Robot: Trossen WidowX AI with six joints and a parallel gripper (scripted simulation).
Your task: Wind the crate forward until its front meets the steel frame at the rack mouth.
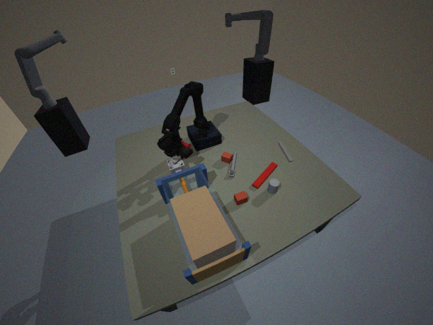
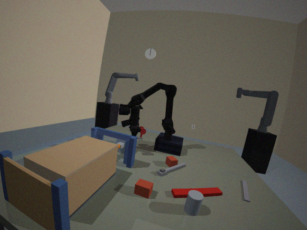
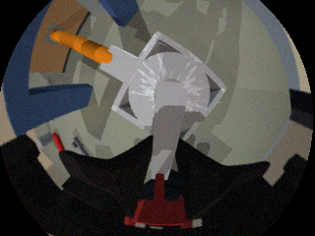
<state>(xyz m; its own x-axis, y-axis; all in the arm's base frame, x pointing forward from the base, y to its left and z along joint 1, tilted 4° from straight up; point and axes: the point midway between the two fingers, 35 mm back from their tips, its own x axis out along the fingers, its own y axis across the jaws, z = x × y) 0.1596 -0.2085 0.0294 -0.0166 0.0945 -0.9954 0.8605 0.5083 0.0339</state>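
Right now my gripper tip is 1 cm past the winch handle, 1 cm to the right of it and 2 cm below it. From my gripper tip the other things lie so: hand winch: 1 cm ahead, 5 cm to the right, 6 cm below; red knob: 3 cm behind, 5 cm to the left, 5 cm above; red bar: 28 cm ahead, 43 cm to the left, 8 cm below.
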